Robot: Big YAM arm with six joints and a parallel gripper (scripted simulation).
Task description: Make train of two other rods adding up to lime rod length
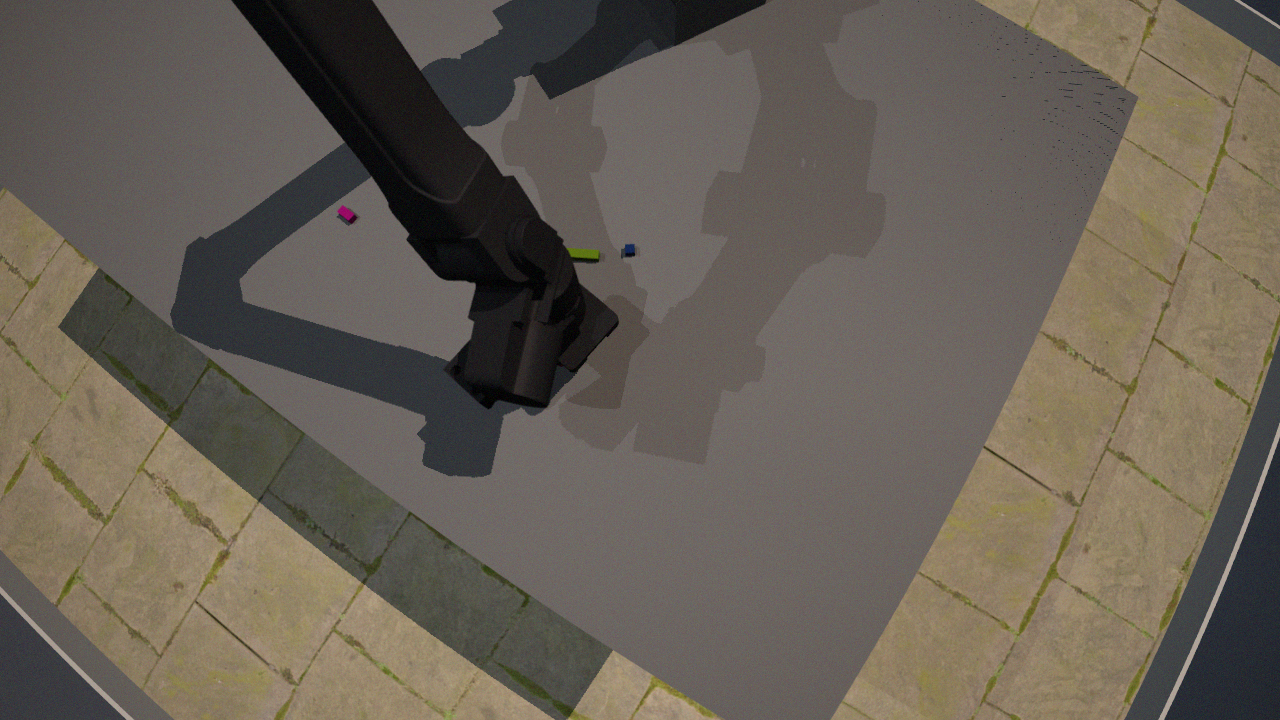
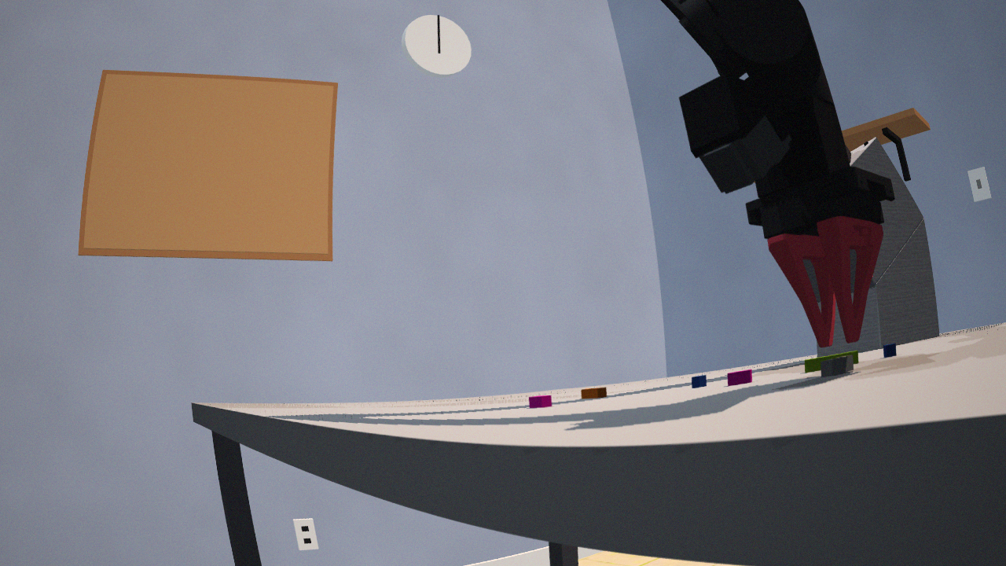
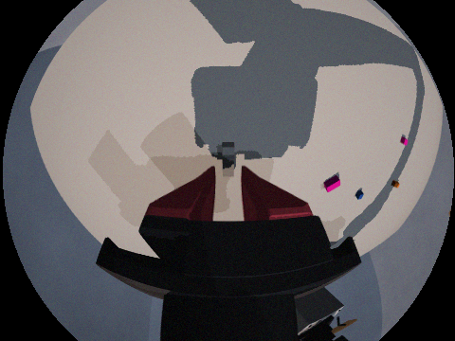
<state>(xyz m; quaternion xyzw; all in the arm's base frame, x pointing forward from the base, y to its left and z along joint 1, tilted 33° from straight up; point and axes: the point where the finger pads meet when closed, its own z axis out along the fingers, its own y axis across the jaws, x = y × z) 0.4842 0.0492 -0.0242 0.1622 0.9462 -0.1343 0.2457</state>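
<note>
The grey rod lies 2 cm below my hand. Round my hand: lime rod 9 cm behind, 2 cm to the right, 2 cm below; then orange rod 31 cm to the right, 18 cm behind, 2 cm below.
</note>
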